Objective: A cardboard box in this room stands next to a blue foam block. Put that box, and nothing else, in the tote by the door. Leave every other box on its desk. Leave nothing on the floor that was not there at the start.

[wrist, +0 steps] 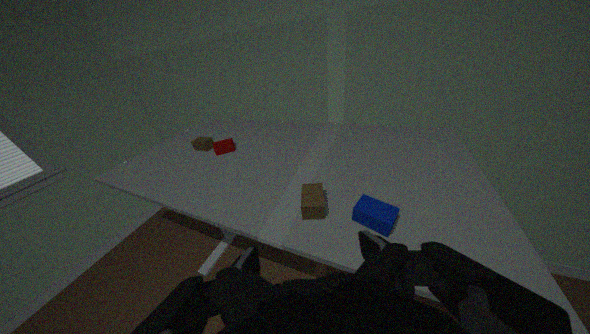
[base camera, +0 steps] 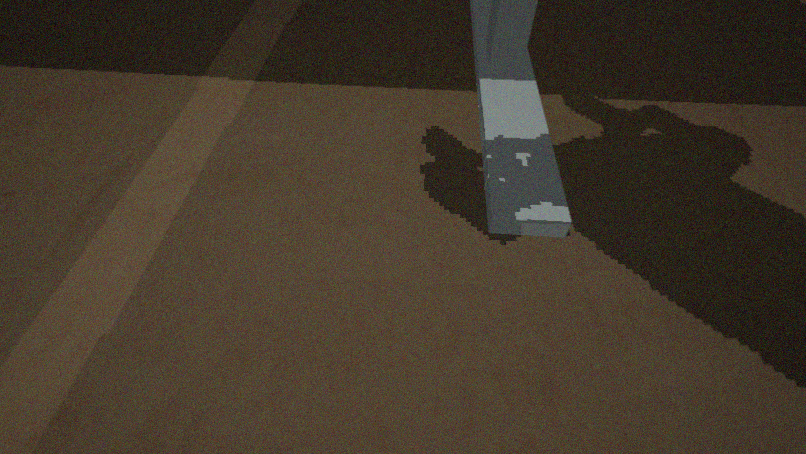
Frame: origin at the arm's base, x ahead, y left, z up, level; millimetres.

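Seen in the pictures: gripper, fingertip midpoint: [wrist: 309,250].
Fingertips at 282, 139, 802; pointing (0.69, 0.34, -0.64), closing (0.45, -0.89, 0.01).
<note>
Pixels of each thing's middle, then the offset from my fingertips to it, as dx, dy, dz. Level surfaces: height alone.
- desk at its surface level: dz -248
- blue foam block at the middle of its body: [wrist: 374,214] +253, -72, -225
- red block at the middle of its body: [wrist: 224,146] +479, +615, -225
- brown floor at its surface level: dz -1198
A cardboard box [wrist: 313,201] stands on the desk [wrist: 250,185] in the wrist view, with a blue foam block [wrist: 376,215] just to its right and a small gap between them. My gripper [wrist: 309,250] is open and empty. Its fingers are at the bottom of the wrist view, and the box shows beyond and above the fingertips, apart from them. Neither the gripper nor the box shows in the base camera view. The tote by the door does not show in either view.
Another cardboard box [wrist: 202,144] lies beside a red block [wrist: 224,146] at the desk's far left. A grey desk leg [base camera: 516,112] [wrist: 214,257] reaches the brown floor [base camera: 338,281]. A striped white panel [wrist: 15,162] shows at the wrist view's left edge. Dark shadows lie around the leg.
</note>
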